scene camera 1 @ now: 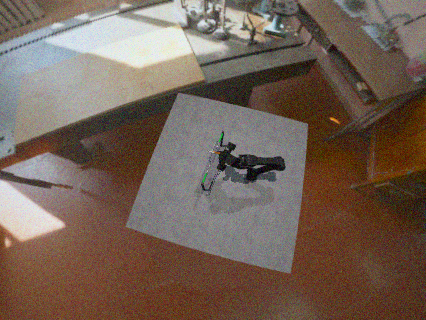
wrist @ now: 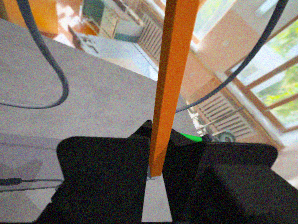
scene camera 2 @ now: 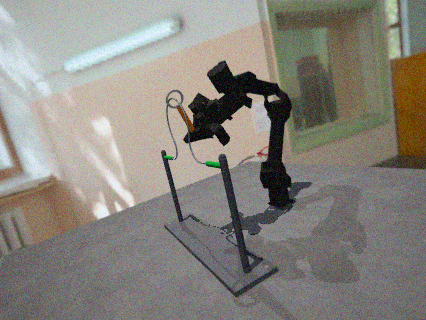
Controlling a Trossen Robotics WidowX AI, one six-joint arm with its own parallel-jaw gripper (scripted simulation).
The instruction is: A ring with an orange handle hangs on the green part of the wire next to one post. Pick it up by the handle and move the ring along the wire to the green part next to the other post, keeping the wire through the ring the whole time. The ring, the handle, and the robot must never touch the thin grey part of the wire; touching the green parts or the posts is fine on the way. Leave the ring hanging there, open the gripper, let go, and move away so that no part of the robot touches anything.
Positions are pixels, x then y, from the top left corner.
Labels:
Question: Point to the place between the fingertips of my gripper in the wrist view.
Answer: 152, 124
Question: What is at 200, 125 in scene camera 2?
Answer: My gripper.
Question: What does my gripper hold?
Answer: A ring.

